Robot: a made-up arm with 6 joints. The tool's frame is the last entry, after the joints. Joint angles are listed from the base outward.
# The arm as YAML. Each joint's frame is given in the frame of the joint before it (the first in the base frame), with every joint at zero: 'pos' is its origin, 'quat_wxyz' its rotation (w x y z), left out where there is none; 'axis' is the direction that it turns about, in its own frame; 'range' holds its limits. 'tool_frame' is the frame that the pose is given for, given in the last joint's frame.
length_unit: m
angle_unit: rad
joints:
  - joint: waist
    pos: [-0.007, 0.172, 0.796]
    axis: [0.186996, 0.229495, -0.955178]
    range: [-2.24, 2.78]
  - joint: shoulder
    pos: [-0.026, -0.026, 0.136]
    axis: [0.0, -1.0, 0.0]
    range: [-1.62, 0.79]
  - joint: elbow
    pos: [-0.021, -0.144, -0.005]
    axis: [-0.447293, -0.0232, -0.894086]
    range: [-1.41, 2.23]
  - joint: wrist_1
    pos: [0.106, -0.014, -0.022]
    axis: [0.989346, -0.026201, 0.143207]
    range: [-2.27, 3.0]
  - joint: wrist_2
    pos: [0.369, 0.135, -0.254]
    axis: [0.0, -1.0, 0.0]
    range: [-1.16, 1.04]
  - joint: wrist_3
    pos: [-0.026, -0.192, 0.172]
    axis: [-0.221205, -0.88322, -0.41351]
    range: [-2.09, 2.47]
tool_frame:
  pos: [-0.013, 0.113, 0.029]
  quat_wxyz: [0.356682, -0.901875, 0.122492, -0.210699]
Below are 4 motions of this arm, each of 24 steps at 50 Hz.
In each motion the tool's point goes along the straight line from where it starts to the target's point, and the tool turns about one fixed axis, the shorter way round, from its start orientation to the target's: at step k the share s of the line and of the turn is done. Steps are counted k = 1, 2, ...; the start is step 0. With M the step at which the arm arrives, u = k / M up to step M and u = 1 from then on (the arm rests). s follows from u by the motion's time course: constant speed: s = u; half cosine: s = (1 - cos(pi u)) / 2; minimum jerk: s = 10 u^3 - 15 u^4 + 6 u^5.
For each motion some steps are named. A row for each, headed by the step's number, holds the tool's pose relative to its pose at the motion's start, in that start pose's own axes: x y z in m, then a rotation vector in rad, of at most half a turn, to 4 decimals.
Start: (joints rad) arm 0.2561 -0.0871 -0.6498 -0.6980 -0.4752 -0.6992
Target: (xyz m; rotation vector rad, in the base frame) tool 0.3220 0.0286 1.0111 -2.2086 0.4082 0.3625
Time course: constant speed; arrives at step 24
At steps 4, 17, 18, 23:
4: -0.0301 0.0218 -0.0212 0.0871 0.0512 -0.0381
17: -0.1278 0.0926 -0.0900 0.3701 0.2174 -0.1621
18: -0.1353 0.0980 -0.0953 0.3919 0.2302 -0.1716
23: -0.1729 0.1253 -0.1218 0.5008 0.2942 -0.2193

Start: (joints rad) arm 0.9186 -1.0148 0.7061 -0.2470 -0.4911 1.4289
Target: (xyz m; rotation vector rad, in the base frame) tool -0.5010 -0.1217 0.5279 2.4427 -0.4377 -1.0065
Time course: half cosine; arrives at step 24
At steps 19, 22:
19: -0.1282 0.0685 -0.0390 -0.0562 -0.4119 -0.5988
22: -0.1405 0.0751 -0.0427 -0.0616 -0.4515 -0.6564

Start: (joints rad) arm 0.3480 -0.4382 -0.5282 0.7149 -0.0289 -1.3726
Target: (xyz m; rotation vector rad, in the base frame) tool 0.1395 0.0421 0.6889 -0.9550 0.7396 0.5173
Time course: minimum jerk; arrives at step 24
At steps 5, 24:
5: -0.0072 0.0121 -0.0006 0.0227 0.0721 -0.0168
24: -0.1111 0.1875 -0.0086 0.3519 1.1173 -0.2611

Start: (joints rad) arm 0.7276 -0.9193 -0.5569 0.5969 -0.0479 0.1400
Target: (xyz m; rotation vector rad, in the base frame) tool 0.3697 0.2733 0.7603 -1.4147 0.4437 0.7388
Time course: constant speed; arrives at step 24
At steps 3, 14, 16, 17, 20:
3: -0.0064 -0.0117 0.0246 -0.0830 -0.0734 -0.0278
14: -0.0300 -0.0547 0.1148 -0.3872 -0.3427 -0.1297
16: -0.0343 -0.0625 0.1312 -0.4425 -0.3917 -0.1482
17: -0.0365 -0.0664 0.1394 -0.4701 -0.4162 -0.1575
20: -0.0429 -0.0781 0.1641 -0.5531 -0.4896 -0.1853

